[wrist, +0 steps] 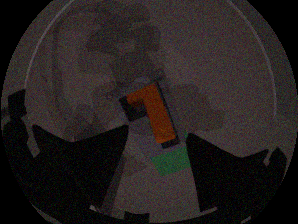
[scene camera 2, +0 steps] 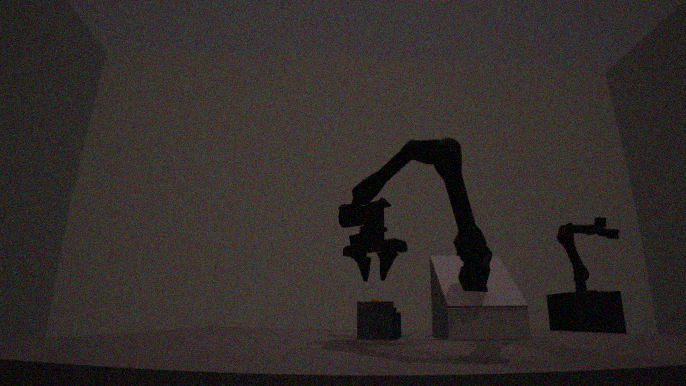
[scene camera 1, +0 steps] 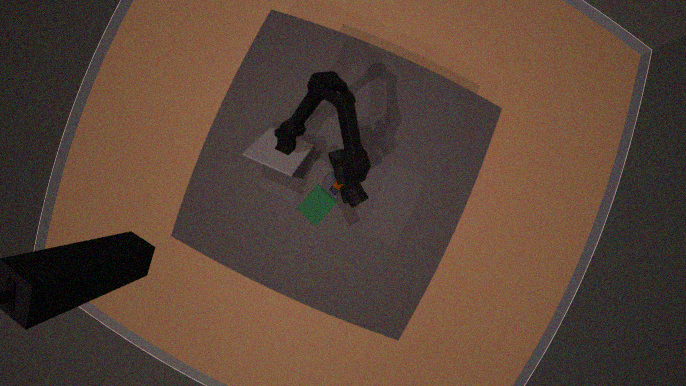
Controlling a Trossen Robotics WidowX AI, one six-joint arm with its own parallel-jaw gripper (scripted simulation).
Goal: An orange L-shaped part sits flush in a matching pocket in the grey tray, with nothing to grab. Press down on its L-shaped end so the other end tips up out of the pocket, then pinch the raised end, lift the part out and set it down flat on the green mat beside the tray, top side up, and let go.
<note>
The gripper (scene camera 2: pixel 373 281) is open, holding nothing. Also in view: an orange L-shaped part (wrist: pixel 162 130) and a green mat (scene camera 1: pixel 319 202).
The gripper shows as well in the wrist view (wrist: pixel 158 134). The green mat is seen too in the wrist view (wrist: pixel 176 161).
</note>
